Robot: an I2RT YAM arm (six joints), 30 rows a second.
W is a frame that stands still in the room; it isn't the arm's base.
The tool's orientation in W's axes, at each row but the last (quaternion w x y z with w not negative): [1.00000 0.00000 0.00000 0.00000]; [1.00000 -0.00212 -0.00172 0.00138]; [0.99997 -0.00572 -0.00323 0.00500]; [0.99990 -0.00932 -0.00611 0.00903]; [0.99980 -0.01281 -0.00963 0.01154]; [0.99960 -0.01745 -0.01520 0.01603]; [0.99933 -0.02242 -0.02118 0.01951]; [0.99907 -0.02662 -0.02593 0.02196]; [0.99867 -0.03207 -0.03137 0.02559]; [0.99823 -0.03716 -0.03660 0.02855]
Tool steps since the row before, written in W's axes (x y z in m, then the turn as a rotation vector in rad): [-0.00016 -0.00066 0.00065 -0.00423 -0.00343 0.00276]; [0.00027 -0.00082 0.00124 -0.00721 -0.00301 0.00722]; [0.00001 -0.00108 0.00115 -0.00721 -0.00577 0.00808]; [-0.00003 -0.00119 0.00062 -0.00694 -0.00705 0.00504]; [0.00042 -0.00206 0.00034 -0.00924 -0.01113 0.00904]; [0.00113 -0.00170 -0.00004 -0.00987 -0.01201 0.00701]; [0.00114 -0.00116 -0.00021 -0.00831 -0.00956 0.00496]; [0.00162 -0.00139 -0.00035 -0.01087 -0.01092 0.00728]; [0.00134 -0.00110 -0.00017 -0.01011 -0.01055 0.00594]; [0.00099 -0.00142 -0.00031 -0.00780 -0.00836 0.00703]
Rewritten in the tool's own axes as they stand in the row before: [-0.00016 -0.00066 0.00065 -0.00423 -0.00343 0.00276]; [0.00027 -0.00083 0.00124 -0.00719 -0.00302 0.00723]; [0.00001 -0.00109 0.00114 -0.00722 -0.00579 0.00806]; [-0.00004 -0.00120 0.00060 -0.00701 -0.00702 0.00499]; [0.00038 -0.00208 0.00028 -0.00932 -0.01115 0.00893]; [0.00107 -0.00173 -0.00013 -0.01004 -0.01193 0.00689]; [0.00108 -0.00119 -0.00031 -0.00847 -0.00945 0.00489]; [0.00154 -0.00144 -0.00051 -0.01097 -0.01083 0.00727]; [0.00127 -0.00115 -0.00032 -0.01027 -0.01041 0.00591]; [0.00088 -0.00144 -0.00049 -0.00777 -0.00844 0.00698]
